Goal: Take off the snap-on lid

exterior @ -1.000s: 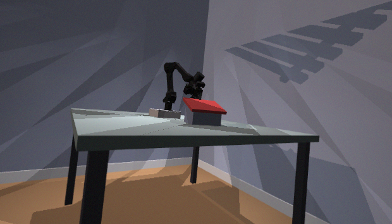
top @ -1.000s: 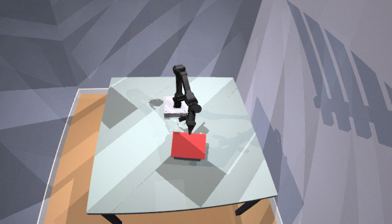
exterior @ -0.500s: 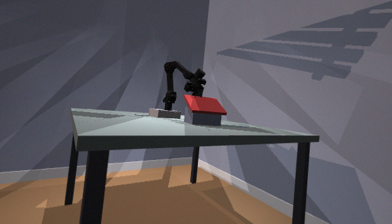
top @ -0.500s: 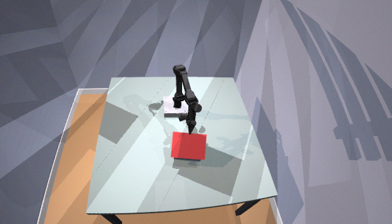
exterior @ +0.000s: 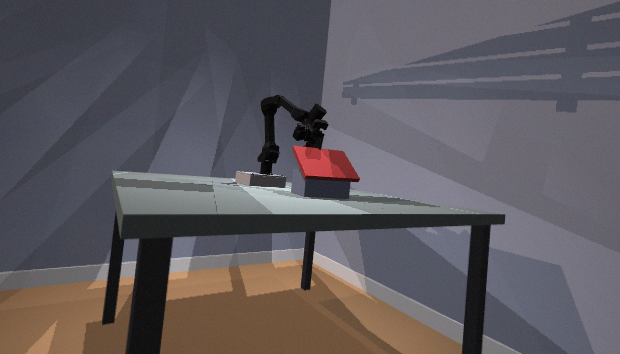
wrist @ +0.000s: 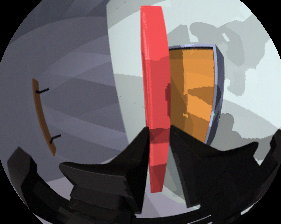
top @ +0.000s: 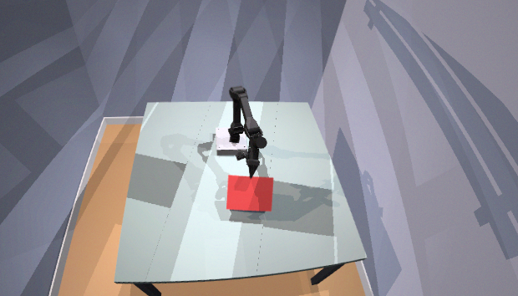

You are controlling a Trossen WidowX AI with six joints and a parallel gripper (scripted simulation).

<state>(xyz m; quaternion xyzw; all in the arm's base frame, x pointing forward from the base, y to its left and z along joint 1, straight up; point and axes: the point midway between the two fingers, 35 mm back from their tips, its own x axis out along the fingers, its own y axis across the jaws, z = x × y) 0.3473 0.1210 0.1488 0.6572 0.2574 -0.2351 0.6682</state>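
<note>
Now: the red lid 7 cm ahead of my gripper tip, 1 cm to the left of it and 5 cm below it. The rest, counted from my gripper tip: grey storage box 4 cm ahead, 13 cm below.
</note>
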